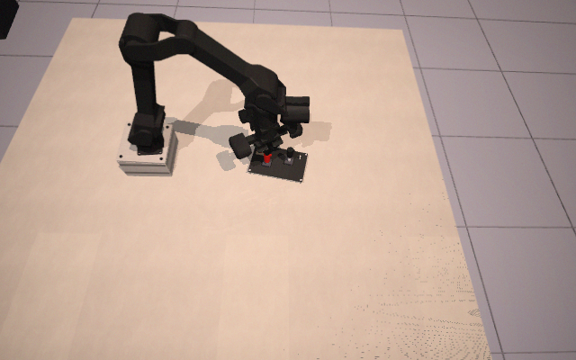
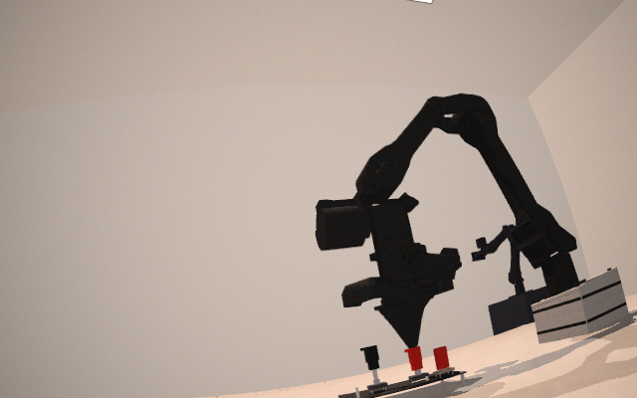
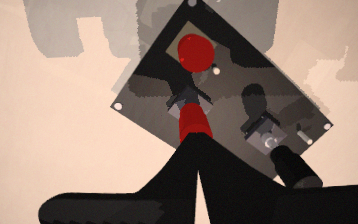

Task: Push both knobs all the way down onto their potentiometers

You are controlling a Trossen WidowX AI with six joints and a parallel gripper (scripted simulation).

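Right now my gripper tip is 10 mm above the red knob. Round my gripper tip: black knob (70 mm ahead).
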